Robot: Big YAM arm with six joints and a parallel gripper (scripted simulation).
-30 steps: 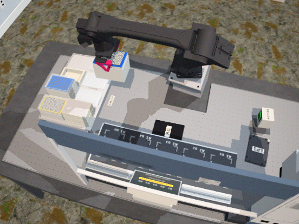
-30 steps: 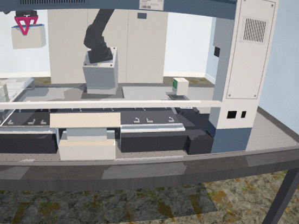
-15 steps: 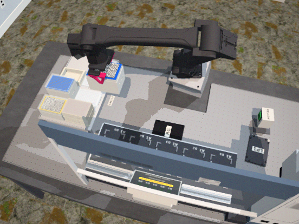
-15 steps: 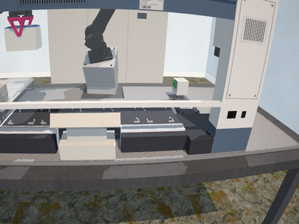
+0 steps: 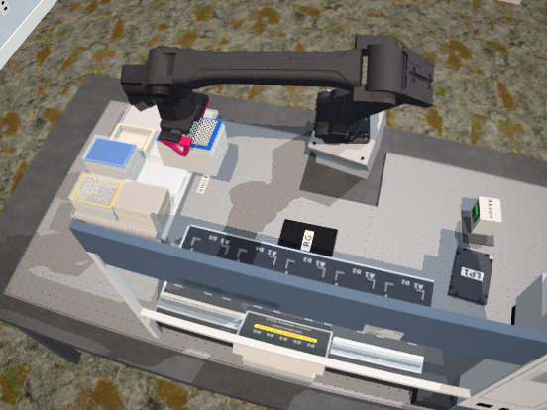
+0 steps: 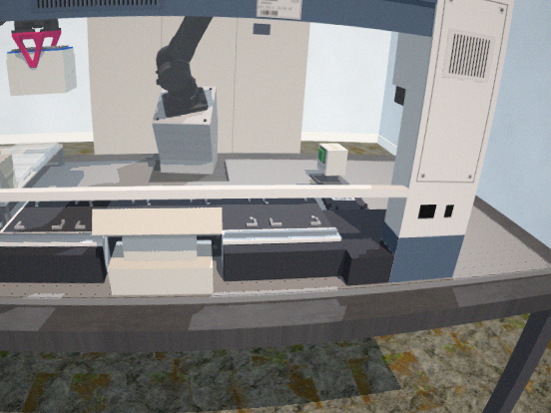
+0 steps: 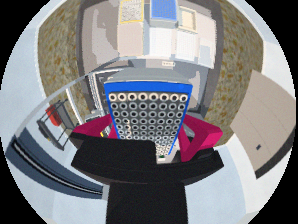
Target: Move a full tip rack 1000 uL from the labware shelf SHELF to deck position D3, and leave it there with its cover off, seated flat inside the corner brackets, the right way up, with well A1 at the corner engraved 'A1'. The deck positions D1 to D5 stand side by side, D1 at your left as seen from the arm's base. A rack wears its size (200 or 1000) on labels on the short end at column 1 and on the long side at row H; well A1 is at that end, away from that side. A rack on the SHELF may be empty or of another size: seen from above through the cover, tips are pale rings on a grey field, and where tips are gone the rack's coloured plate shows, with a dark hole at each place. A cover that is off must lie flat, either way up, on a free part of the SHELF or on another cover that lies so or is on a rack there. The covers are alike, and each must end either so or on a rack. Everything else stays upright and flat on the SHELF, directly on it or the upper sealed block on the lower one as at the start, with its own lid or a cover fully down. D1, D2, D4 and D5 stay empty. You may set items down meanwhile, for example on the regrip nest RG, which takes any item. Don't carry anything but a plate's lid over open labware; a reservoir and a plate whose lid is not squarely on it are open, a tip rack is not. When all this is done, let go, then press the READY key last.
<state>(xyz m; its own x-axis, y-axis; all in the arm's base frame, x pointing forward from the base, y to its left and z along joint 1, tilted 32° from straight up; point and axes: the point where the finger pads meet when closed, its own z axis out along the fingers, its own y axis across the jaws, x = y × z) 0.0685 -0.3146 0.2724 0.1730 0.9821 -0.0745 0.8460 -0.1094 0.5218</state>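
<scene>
Now: hand 10 mm to the right of the blue-framed tip rack. Also, from my hand: pale sealed block 220 mm below, 160 mm to the right, 30 mm ahead; shelf 290 mm below, 190 mm to the right, 150 mm behind; clear flat piece 270 mm below, 140 mm to the right, 80 mm behind.
</scene>
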